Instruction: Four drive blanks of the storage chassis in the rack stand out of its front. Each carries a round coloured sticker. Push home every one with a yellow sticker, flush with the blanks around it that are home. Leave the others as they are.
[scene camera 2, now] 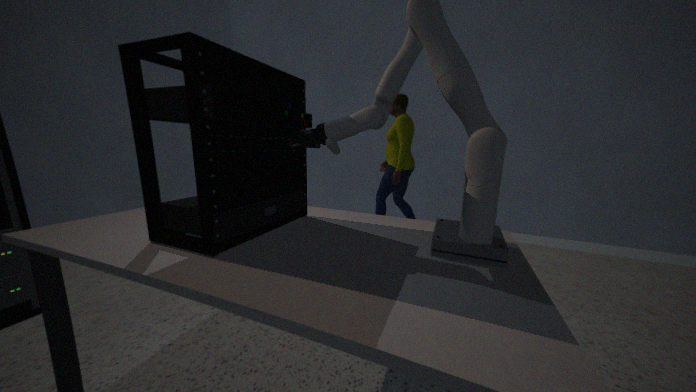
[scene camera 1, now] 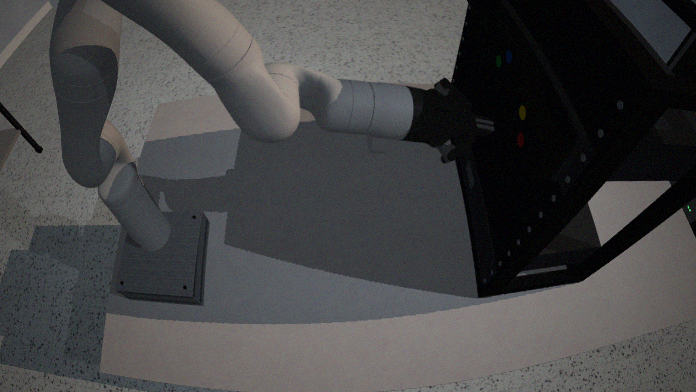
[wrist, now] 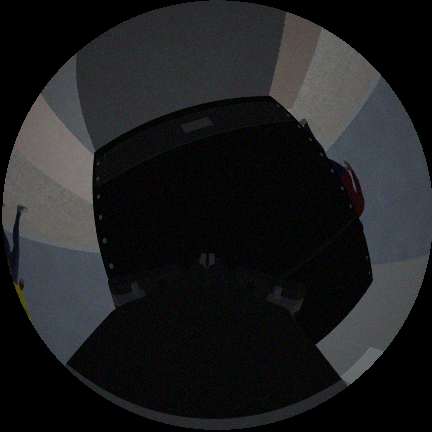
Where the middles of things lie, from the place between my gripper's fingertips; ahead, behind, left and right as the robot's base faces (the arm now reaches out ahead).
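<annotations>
Black rack point(scene camera 1: 593, 97): my gripper 100 mm to the right of it, 150 mm short of it, 30 mm above it.
</annotations>
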